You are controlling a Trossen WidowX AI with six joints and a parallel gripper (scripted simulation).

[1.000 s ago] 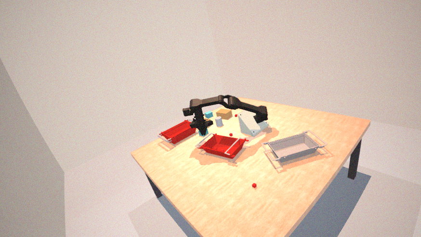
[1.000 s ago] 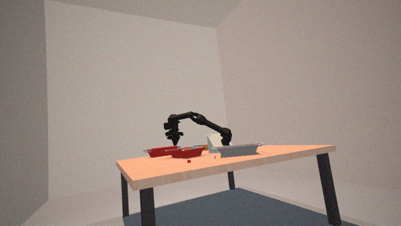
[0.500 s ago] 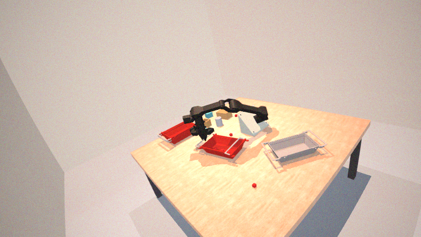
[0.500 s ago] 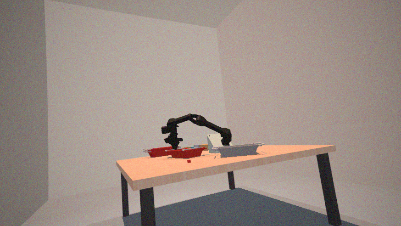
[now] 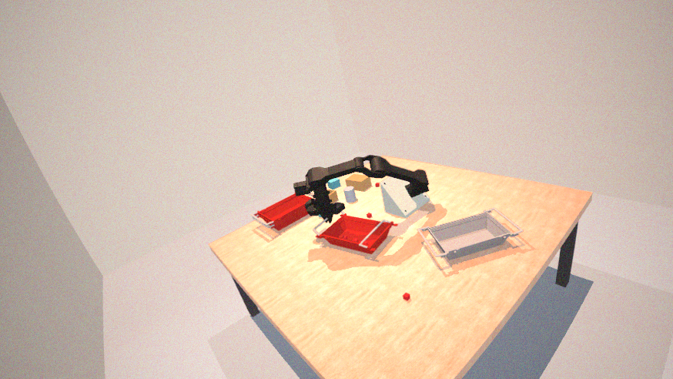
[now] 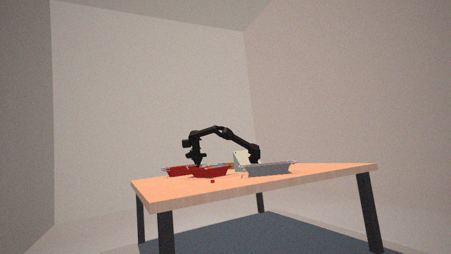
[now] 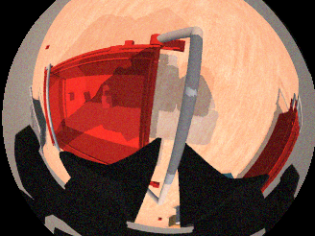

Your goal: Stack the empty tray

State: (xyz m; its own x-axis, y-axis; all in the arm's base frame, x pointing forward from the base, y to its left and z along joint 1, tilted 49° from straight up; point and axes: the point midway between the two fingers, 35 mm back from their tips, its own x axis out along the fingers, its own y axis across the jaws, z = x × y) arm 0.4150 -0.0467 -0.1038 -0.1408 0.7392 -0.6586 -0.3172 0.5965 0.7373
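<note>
Right now the grey tray is 50 cm to the left of my gripper tip, 30 cm behind it and 2 cm below it. Round my gripper tip: small red cube 53 cm to the left, 6 cm below, 5 cm ahead; tan box 30 cm to the right, 18 cm behind, 5 cm below.
</note>
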